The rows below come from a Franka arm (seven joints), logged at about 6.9 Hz.
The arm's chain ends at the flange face. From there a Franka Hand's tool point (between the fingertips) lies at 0.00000 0.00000 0.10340 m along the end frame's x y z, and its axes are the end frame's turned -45 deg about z.
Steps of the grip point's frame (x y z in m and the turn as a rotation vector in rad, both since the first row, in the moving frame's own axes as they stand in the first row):
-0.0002, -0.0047, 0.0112, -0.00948, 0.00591, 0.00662
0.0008, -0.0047, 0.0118, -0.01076, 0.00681, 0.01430
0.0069, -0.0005, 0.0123, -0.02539, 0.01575, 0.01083
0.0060, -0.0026, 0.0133, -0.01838, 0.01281, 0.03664
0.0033, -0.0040, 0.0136, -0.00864, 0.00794, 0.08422
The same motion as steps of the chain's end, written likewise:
-0.0046, -0.0034, 0.0112, -0.00252, 0.01088, 0.00662
-0.0040, -0.0042, 0.0118, -0.00279, 0.01242, 0.01430
0.0015, -0.0060, 0.0123, -0.00682, 0.02909, 0.01083
0.0001, -0.0065, 0.0133, -0.00394, 0.02205, 0.03664
-0.0017, -0.0053, 0.0136, -0.00049, 0.01172, 0.08422

